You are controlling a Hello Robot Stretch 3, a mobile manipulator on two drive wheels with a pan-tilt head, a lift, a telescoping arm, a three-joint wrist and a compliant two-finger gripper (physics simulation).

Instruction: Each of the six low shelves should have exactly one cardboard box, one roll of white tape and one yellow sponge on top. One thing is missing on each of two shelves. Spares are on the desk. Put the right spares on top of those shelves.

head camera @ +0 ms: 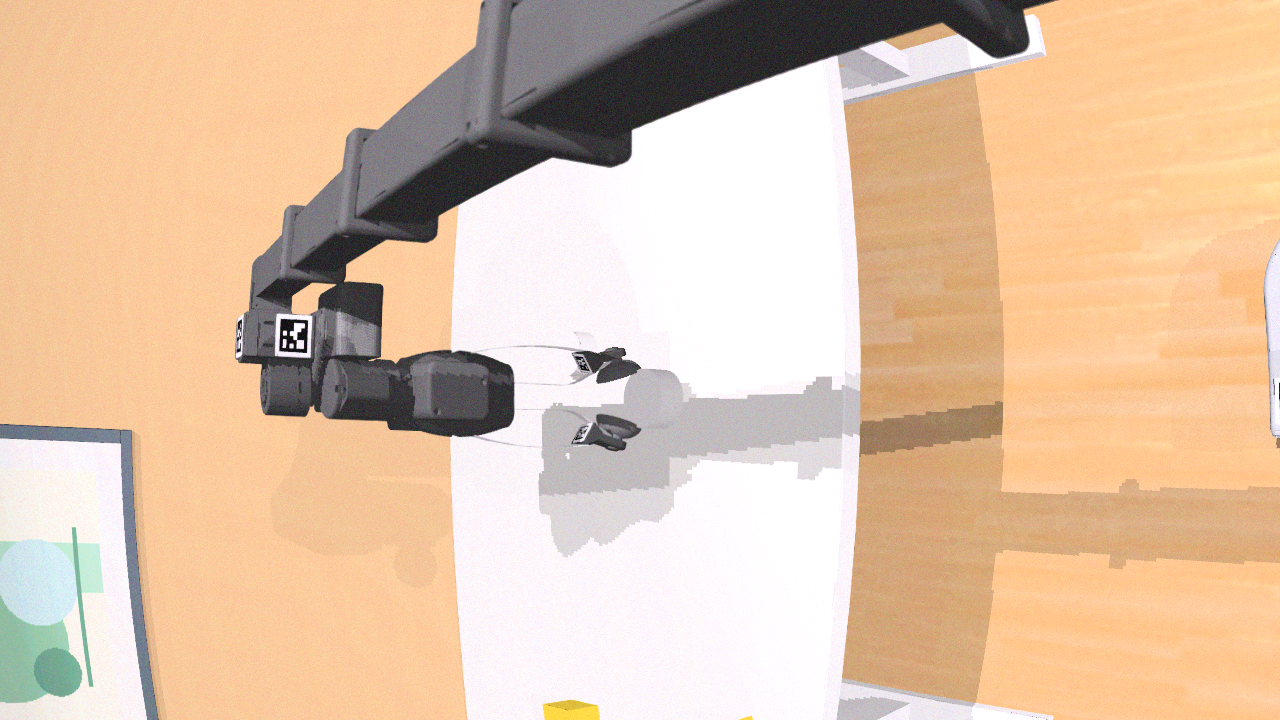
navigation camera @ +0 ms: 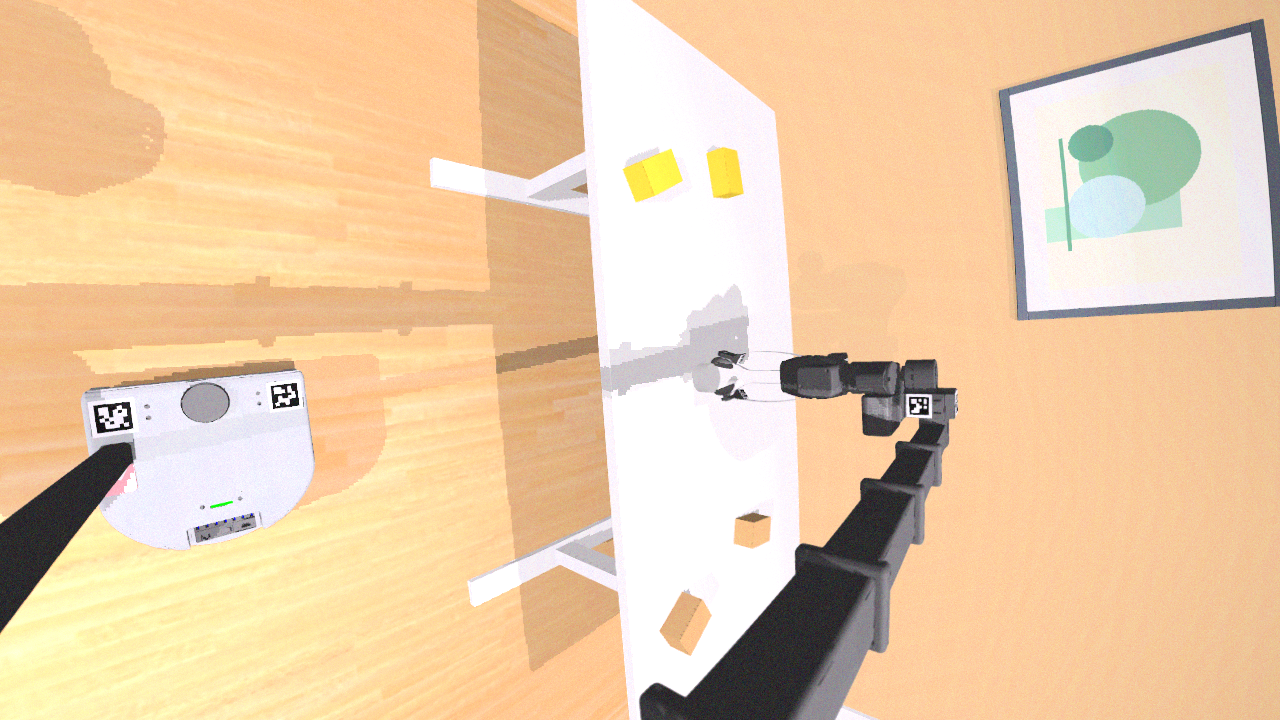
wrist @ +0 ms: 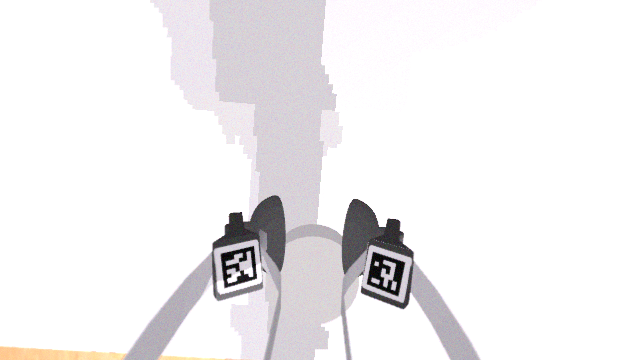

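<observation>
My gripper [head camera: 617, 398] [navigation camera: 731, 376] [wrist: 314, 223] is shut on a roll of white tape [head camera: 653, 396] [navigation camera: 707, 377] [wrist: 315, 285], which sits between the fingertips and appears held above the white desk [head camera: 760, 582] [navigation camera: 671, 268] [wrist: 500, 150]. Shadows of the arm and gripper fall on the desk top. In the navigation view two yellow sponges, one [navigation camera: 652, 174] nearer the front edge and one [navigation camera: 725, 172] nearer the wall, lie at the upper end of the desk. Two cardboard boxes, one [navigation camera: 751, 530] and another [navigation camera: 686, 622], lie toward the lower end. The low shelves cannot be made out.
My extended arm [head camera: 411, 161] [navigation camera: 850, 582] crosses over the desk. The wall with a framed picture [head camera: 40, 582] [navigation camera: 1109, 170] stands behind the desk. My base [navigation camera: 205, 465] stands on the wooden floor in front. White desk legs [navigation camera: 501, 183] [navigation camera: 514, 577] reach out toward the base side.
</observation>
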